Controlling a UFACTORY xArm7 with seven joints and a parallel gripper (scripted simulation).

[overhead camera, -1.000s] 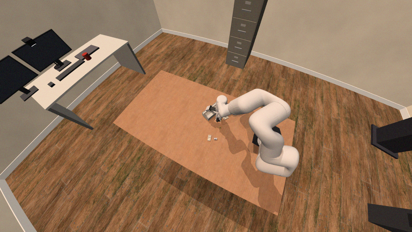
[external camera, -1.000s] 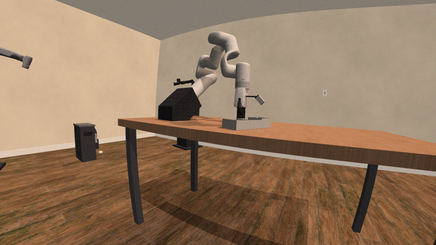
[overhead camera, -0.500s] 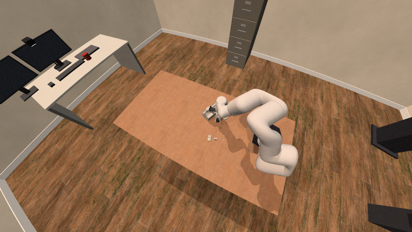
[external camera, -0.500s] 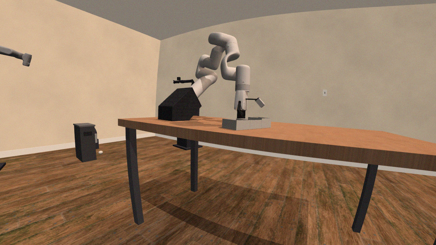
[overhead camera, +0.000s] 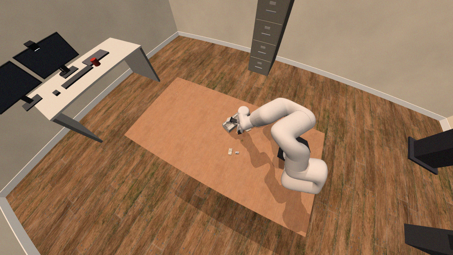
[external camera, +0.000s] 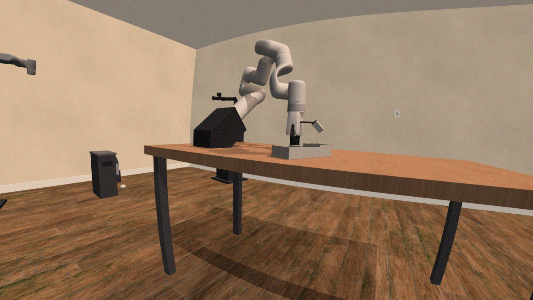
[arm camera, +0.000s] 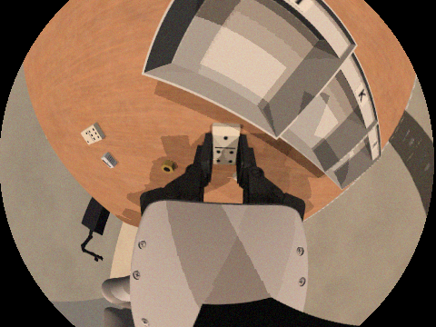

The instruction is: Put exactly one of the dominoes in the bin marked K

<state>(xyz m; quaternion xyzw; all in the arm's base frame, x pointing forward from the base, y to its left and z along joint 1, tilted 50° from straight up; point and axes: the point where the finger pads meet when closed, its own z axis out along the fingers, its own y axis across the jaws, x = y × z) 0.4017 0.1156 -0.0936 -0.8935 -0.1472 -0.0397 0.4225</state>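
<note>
Right now my hand is 20 mm above the domino. The rest, counted from my hand: grey piece: 90 mm behind, 160 mm to the left, 10 mm below; ring: 60 mm behind, 60 mm to the left, 20 mm below.
</note>
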